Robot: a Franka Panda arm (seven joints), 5 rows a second.
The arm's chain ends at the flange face. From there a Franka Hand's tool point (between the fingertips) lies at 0.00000 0.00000 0.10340 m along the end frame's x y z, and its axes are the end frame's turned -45 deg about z.
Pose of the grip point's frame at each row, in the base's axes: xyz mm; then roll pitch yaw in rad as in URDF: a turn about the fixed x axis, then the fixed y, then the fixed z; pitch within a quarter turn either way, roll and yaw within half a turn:
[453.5 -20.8 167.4 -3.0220 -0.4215 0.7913]
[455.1 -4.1 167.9 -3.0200 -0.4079 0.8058]
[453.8 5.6 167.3 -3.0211 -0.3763 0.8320]
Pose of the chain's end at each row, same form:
[432.8 -59.3 261.1 -2.7574 -0.2139 -0.0103]
[436.0 -42.2 262.1 -2.7661 -0.2032 0.0068]
[437.6 -30.7 262.8 -2.7898 -0.1818 0.0372]

